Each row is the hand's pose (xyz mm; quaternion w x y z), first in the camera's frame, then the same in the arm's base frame.
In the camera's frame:
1: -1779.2 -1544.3 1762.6 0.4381 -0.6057 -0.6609 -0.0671
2: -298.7 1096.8 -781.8 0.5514 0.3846 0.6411 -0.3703
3: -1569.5 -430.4 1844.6 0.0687 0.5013 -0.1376 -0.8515
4: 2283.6 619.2 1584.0 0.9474 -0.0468 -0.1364 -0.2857
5: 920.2 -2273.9 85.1 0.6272 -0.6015 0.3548 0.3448
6: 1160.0 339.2 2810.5 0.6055 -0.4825 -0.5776 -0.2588
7: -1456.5 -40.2 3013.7 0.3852 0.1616 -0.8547 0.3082
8: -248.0 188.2 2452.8 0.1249 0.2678 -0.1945 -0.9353
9: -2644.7 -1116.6 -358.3 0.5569 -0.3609 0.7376 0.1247
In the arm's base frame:
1: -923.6 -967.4 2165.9 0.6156 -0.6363 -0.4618 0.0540
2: -620.2 1688.5 -748.7 0.3094 0.3280 0.7486 -0.4862
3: -526.8 97.0 2132.9 0.0259 0.2327 -0.1271 -0.9639
4: 2708.2 657.2 -155.6 0.9241 -0.1091 0.1461 -0.3359
5: 313.1 -1878.9 -710.3 0.5434 -0.4348 0.5512 0.4603
6: 2380.4 410.4 1480.5 0.7345 -0.5613 -0.3393 -0.1743
7: 251.1 356.4 3059.9 0.6267 0.1865 -0.7305 0.1969
8: 994.9 478.1 1937.8 0.0956 -0.0170 -0.1458 -0.9845
9: -2701.9 -231.6 851.9 0.3456 -0.2391 0.8855 0.1983

